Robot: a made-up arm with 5 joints.
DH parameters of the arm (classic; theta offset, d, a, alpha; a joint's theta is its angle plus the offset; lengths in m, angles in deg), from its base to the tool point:
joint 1: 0 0.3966 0 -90
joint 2: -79.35 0 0.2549 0
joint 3: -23.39 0 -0.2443 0
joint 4: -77.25 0 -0.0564 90
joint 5: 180 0.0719 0 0
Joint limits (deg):
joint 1: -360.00..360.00
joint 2: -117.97..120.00
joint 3: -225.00..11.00
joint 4: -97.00..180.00
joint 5: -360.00..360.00
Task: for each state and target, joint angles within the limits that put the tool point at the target. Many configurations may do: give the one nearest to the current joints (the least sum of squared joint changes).
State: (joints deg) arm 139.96 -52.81 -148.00 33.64 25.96
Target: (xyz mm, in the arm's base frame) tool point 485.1 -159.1 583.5
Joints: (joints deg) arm 161.84 -54.34 -199.47 14.31 25.96
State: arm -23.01 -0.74 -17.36 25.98 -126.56
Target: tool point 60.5 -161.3 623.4
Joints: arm -69.44 -50.08 -31.19 21.29 -126.56
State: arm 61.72 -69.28 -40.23 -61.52 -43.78
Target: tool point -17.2 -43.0 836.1
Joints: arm 68.20 -53.40 -68.99 -49.45 -43.78
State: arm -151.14 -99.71 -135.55 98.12 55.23
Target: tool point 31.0 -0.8 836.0
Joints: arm -181.48 -51.52 -105.22 100.79 55.23
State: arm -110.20 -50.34 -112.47 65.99 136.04
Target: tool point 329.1 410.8 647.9
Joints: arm -128.70 -82.46 -148.78 44.31 136.04
